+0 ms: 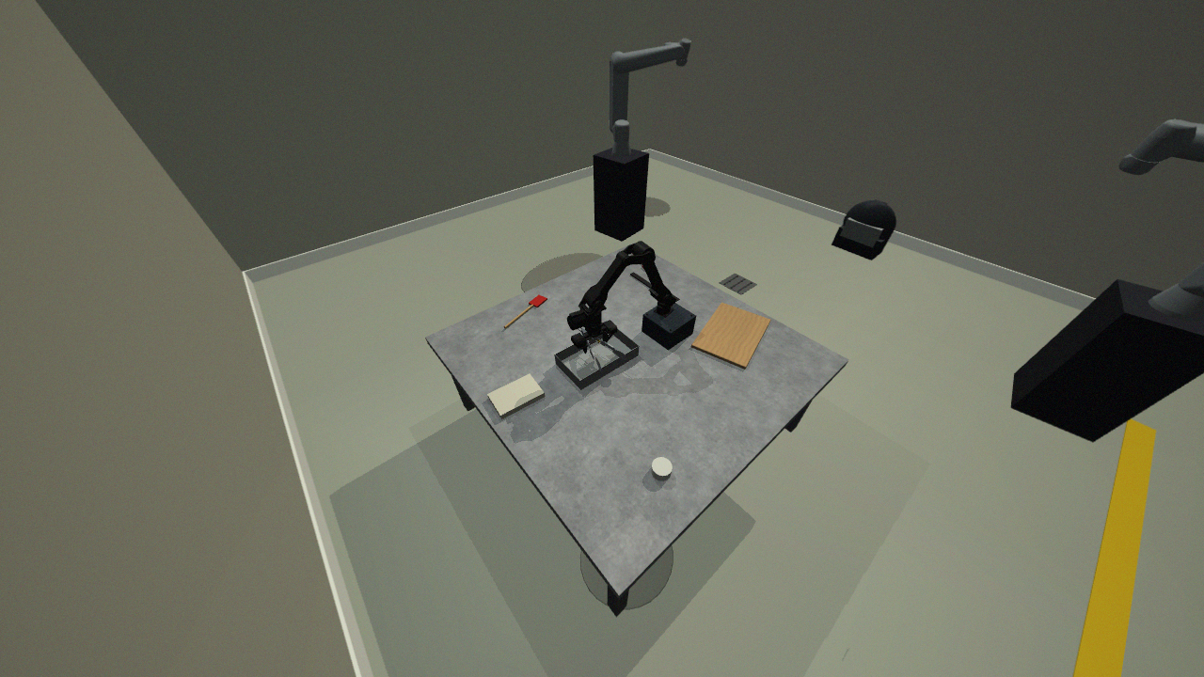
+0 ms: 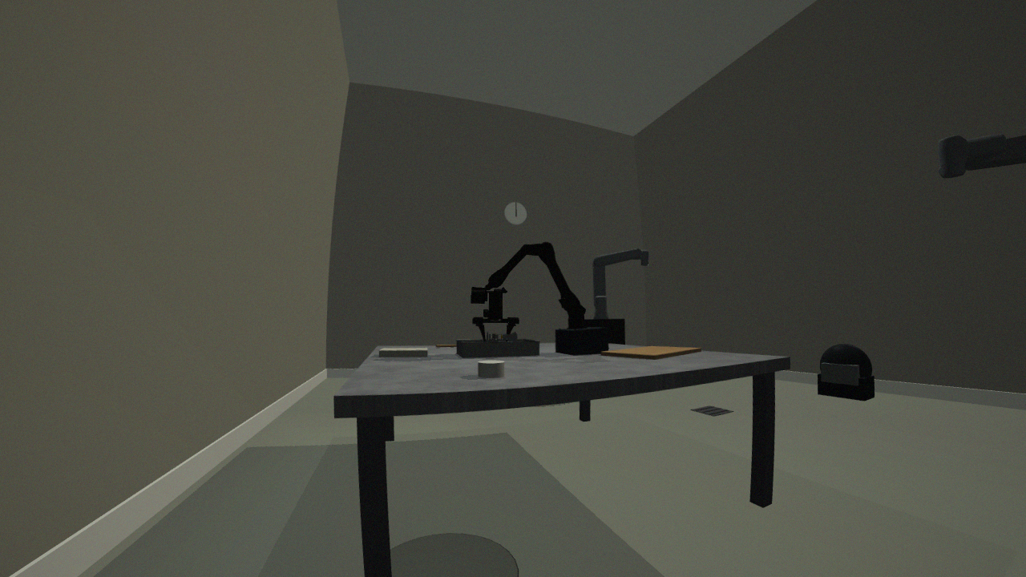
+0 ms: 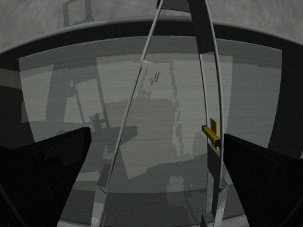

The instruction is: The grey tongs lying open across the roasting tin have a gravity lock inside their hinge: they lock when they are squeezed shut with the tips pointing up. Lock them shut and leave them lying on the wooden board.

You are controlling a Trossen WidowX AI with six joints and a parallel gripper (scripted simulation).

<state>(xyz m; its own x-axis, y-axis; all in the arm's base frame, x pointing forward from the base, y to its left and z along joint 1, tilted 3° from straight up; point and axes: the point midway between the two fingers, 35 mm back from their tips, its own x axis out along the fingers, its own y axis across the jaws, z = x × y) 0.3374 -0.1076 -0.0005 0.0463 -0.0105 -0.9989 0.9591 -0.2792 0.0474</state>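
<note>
My gripper tip is 20 mm to the right of the roasting tin and 20 mm above it. From my gripper tip the other things lie so: red spatula: 460 mm to the right, 50 mm below, 30 mm behind; then yellow piece: 30 mm behind, 20 mm above; then cream slab: 360 mm ahead, 90 mm to the right, 40 mm below.
</note>
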